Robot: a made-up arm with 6 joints. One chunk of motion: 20 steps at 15 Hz.
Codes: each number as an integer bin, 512 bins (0 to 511) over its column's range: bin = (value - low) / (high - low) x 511, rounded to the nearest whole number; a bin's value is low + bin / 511 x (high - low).
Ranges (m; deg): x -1.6..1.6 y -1.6..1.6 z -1.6..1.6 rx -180..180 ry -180..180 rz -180..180
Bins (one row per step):
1: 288 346 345 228 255 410
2: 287 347 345 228 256 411
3: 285 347 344 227 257 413
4: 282 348 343 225 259 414
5: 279 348 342 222 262 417
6: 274 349 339 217 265 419
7: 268 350 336 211 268 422
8: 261 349 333 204 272 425
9: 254 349 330 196 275 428
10: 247 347 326 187 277 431
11: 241 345 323 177 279 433
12: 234 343 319 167 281 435
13: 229 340 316 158 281 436
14: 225 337 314 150 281 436
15: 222 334 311 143 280 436
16: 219 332 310 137 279 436
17: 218 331 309 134 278 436
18: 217 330 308 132 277 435
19: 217 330 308 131 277 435
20: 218 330 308 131 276 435
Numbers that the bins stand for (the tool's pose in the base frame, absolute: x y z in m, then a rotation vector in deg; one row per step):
1: 0.2035 0.5667 0.5605 -19.37 -0.35 108.85
2: 0.1973 0.5730 0.5605 -19.37 0.35 109.55
3: 0.1847 0.5730 0.5542 -20.08 1.06 110.96
4: 0.1659 0.5793 0.5479 -21.49 2.47 111.66
5: 0.1472 0.5793 0.5417 -23.60 4.58 113.78
6: 0.1159 0.5855 0.5229 -27.12 6.69 115.19
7: 0.0783 0.5918 0.5041 -31.35 8.81 117.30
8: 0.0344 0.5855 0.4853 -36.28 11.62 119.41
9: -0.0094 0.5855 0.4665 -41.92 13.74 121.53
10: -0.0532 0.5730 0.4415 -48.26 15.15 123.64
11: -0.0908 0.5605 0.4227 -55.30 16.56 125.05
12: -0.1346 0.5479 0.3977 -62.35 17.96 126.46
13: -0.1659 0.5292 0.3789 -68.69 17.96 127.16
14: -0.1910 0.5104 0.3663 -74.32 17.96 127.16
15: -0.2098 0.4916 0.3476 -79.26 17.26 127.16
16: -0.2286 0.4791 0.3413 -83.48 16.56 127.16
17: -0.2348 0.4728 0.3350 -85.60 15.85 127.16
18: -0.2411 0.4665 0.3288 -87.01 15.15 126.46
19: -0.2411 0.4665 0.3288 -87.71 15.15 126.46
20: -0.2348 0.4665 0.3288 -87.71 14.44 126.46

